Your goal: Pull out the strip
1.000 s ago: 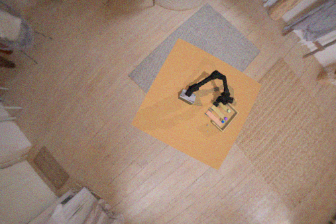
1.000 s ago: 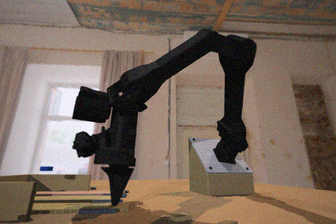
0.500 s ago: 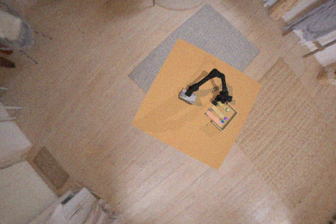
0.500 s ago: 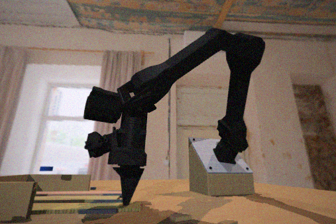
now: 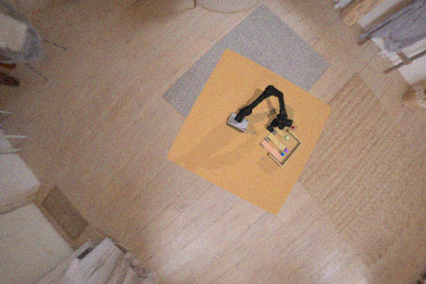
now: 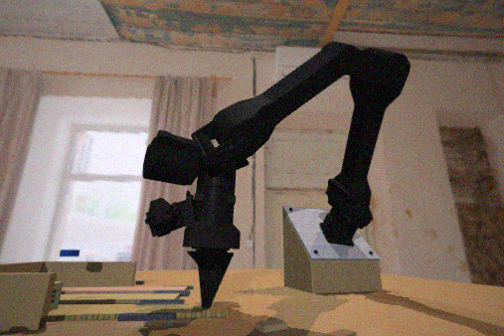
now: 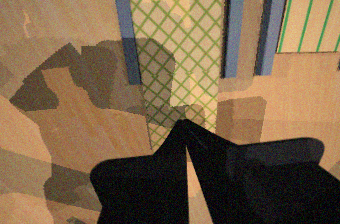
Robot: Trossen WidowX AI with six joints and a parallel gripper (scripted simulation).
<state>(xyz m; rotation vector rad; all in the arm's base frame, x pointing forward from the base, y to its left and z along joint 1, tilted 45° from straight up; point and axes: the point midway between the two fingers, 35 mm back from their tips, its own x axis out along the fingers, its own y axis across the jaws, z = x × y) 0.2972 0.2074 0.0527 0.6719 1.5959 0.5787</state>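
Now: the green cross-hatched strip 10 cm ahead of my gripper tip and 1 cm to the right of it. From my gripper tip the other things lie so: cube 20 cm ahead, 3 cm to the right, 2 cm above.
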